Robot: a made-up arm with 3 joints. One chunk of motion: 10 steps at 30 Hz.
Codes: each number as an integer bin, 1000 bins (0 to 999) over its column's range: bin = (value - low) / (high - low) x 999, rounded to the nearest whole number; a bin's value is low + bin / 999 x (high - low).
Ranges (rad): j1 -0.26..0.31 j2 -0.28..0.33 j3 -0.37..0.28
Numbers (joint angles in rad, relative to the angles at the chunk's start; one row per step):
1: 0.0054 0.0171 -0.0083
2: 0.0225 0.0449 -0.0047
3: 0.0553 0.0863 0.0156
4: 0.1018 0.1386 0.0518
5: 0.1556 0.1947 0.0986
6: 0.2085 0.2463 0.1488
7: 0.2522 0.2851 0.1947
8: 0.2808 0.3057 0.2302
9: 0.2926 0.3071 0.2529
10: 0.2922 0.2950 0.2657
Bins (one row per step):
1: 465 487 556
2: 495 532 561
3: 553 600 593
4: 634 686 648
5: 728 777 720
6: 821 862 797
7: 898 925 868
8: 948 959 922
9: 969 961 957
10: 968 942 977

